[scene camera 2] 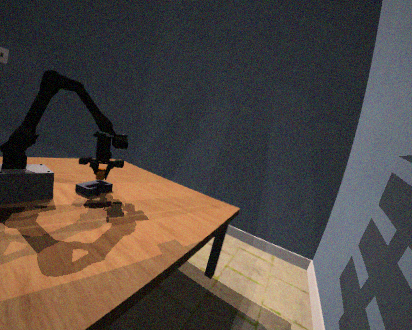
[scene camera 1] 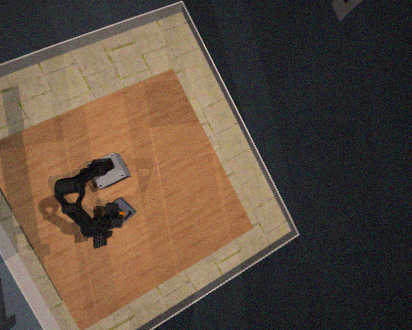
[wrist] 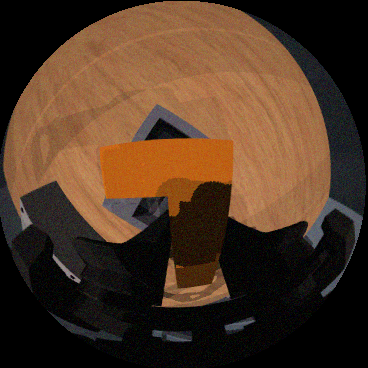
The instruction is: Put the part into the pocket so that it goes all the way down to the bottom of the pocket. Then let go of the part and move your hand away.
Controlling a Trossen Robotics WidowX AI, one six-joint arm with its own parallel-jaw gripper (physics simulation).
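Places are measured from the arm's base along level axes (x ahead, y left, z up), in metres.
Pixels of known places: gripper, fingertip midpoint: (scene camera 2: 101,179) (wrist: 188,212); arm's base at its link origin: (scene camera 2: 13,167) (scene camera 1: 107,165).
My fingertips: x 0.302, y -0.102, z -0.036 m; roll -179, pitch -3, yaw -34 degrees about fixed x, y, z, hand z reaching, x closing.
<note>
Ahead of a thing's pixels: the offset from my fingertips to its middle. Level surfaces: height alone.
The part is an orange L-shaped piece @(dx -0.011, dy +0.011, dz +0.028 m) (scene camera 1: 121,213) (scene camera 2: 101,174) (wrist: 165,167). My gripper (scene camera 2: 102,176) (wrist: 188,212) is shut on its stem, and its wide arm sticks out to the left in the wrist view. The pocket is a dark opening in a small grey block @(dx -0.013, dy +0.037, dz -0.051 m) (scene camera 1: 130,209) (scene camera 2: 90,190) (wrist: 158,111) on the table. The part hangs a little above the block and covers much of the opening in the wrist view. The block's edges run diagonal to the part's edges there. The part's underside is hidden.
The arm's grey base box (scene camera 1: 118,175) (scene camera 2: 30,186) (wrist: 57,215) stands near the block, to its left in scene camera 2. The wooden table @(dz -0.069 m) (scene camera 1: 190,175) (scene camera 2: 170,207) carries both, with arm shadows across it. A table edge and leg (scene camera 2: 216,252) show at the right.
</note>
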